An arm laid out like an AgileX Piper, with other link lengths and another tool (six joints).
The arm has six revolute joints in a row. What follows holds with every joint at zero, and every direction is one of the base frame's.
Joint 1 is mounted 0.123 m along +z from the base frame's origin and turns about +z.
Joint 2 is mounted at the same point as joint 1 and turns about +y.
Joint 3 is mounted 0.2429 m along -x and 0.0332 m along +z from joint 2 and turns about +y.
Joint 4 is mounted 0.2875 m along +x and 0.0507 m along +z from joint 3 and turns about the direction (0.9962, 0, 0.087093).
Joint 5 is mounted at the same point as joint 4 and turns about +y.
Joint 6 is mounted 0.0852 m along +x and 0.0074 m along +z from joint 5 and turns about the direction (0.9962, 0, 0.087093).
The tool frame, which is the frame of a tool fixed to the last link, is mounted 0.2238 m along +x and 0.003 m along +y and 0.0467 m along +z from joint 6; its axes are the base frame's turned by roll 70.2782, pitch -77.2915 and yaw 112.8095 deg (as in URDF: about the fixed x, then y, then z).
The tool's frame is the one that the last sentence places.
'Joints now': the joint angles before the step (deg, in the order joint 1, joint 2, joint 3, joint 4, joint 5, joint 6). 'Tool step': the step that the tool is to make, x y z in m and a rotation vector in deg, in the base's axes. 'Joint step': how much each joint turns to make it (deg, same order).
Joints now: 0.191, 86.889, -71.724, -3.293, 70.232, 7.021
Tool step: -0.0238, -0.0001, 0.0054, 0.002, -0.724, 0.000
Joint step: -0.004, -6.534, 5.807, 0.000, 0.003, -0.004
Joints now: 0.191, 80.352, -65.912, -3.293, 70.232, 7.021
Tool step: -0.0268, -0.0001, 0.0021, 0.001, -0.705, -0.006
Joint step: 0.001, -7.235, 6.445, -0.001, 0.085, 0.003
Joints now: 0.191, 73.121, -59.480, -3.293, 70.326, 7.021
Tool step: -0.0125, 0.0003, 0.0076, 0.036, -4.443, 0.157
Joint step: -0.010, -8.665, 6.975, 0.003, -2.758, -0.011
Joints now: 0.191, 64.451, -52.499, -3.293, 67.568, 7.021
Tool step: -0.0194, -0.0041, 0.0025, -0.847, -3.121, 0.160
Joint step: -0.006, -8.955, 6.930, -0.867, -1.096, -0.006
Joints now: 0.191, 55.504, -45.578, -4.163, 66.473, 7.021
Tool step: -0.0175, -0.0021, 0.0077, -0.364, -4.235, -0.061
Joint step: -0.015, -10.346, 6.247, -0.408, -0.130, 0.082
